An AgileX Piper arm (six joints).
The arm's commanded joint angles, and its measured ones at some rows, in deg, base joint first. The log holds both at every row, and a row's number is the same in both.
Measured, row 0:
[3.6, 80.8, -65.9, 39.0, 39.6, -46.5]
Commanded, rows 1 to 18:
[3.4, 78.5, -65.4, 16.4, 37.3, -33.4]
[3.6, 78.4, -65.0, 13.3, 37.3, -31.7]
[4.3, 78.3, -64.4, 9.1, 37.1, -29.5]
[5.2, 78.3, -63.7, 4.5, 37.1, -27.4]
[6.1, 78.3, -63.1, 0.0, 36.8, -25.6]
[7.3, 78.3, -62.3, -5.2, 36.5, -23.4]
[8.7, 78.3, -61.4, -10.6, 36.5, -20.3]
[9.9, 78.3, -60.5, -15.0, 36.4, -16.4]
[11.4, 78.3, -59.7, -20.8, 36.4, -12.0]
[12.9, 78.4, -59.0, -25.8, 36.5, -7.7]
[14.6, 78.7, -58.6, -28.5, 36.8, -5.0]
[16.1, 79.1, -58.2, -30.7, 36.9, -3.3]
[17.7, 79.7, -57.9, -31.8, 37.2, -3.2]
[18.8, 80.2, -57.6, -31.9, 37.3, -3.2]
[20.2, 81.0, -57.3, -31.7, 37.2, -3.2]
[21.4, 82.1, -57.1, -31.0, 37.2, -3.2]
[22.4, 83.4, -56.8, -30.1, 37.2, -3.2]
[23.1, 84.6, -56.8, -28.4, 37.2, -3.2]
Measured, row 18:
[19.5, 80.9, -57.5, -29.7, 38.1, -4.5]
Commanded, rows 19 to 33:
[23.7, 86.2, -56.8, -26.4, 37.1, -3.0]
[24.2, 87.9, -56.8, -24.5, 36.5, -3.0]
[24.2, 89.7, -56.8, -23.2, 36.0, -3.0]
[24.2, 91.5, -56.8, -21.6, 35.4, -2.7]
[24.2, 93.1, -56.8, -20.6, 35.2, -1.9]
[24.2, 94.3, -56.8, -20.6, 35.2, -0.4]
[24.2, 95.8, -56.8, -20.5, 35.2, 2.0]
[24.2, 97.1, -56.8, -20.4, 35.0, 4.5]
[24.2, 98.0, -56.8, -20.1, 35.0, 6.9]
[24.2, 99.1, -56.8, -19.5, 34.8, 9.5]
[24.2, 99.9, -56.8, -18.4, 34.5, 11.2]
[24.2, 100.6, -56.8, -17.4, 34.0, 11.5]
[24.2, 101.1, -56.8, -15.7, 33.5, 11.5]
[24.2, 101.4, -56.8, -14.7, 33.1, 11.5]
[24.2, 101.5, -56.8, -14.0, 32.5, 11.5]
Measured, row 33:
[24.2, 100.5, -57.0, -17.8, 34.5, 9.6]
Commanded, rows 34 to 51:
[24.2, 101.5, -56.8, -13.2, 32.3, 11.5]
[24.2, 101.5, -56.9, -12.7, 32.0, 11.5]
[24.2, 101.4, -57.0, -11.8, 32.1, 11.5]
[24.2, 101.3, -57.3, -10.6, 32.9, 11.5]
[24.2, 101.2, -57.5, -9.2, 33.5, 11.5]
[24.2, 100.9, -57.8, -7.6, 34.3, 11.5]
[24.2, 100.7, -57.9, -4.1, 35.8, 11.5]
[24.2, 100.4, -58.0, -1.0, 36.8, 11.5]
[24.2, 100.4, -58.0, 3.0, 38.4, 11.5]
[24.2, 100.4, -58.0, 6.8, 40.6, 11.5]
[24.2, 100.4, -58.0, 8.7, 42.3, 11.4]
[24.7, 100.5, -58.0, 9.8, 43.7, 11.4]
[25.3, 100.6, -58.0, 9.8, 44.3, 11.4]
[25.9, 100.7, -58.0, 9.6, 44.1, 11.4]
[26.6, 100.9, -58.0, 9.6, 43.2, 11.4]
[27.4, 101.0, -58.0, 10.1, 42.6, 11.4]
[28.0, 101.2, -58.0, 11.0, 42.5, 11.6]
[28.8, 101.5, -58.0, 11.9, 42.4, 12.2]
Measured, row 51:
[26.3, 100.9, -57.8, 9.2, 43.2, 11.4]
